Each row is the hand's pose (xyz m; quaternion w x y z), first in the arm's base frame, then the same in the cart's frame.
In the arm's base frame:
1: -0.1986 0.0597 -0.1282 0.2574 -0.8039 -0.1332 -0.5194
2: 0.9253 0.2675 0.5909 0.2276 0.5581 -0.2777 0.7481
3: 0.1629 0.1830 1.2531 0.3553 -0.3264 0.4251 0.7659
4: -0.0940 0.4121 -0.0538 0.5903 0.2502 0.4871 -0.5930
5: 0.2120 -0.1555 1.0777 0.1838 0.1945 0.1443 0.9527
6: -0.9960 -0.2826 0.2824 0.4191 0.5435 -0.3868 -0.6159
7: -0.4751 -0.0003 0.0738 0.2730 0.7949 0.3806 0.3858
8: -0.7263 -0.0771 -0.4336 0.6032 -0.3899 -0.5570 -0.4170
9: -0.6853 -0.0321 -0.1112 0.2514 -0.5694 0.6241 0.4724
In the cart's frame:
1: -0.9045 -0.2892 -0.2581 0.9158 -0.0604 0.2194 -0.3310
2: 0.2856 -0.8897 -0.0420 0.5629 -0.4534 0.6737 -0.1537
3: -0.1762 -1.4075 -0.7806 0.3047 0.0421 -0.5787 0.7553
4: -0.8829 -0.5604 0.0000 0.1818 0.5586 0.7474 0.3105
5: -0.0936 -1.0551 -0.9101 0.2805 -0.1612 0.7458 -0.5824
6: -1.4062 -0.4529 -1.0601 0.1935 -0.7147 -0.4644 0.4859
7: -1.0758 -0.4290 -0.5264 0.6399 -0.4791 0.0281 -0.6001
8: -1.4423 -0.0075 -0.4059 0.6547 0.5017 0.0143 -0.5652
9: -1.3162 -0.2821 -0.5338 0.5455 -0.1774 -0.2800 0.7698

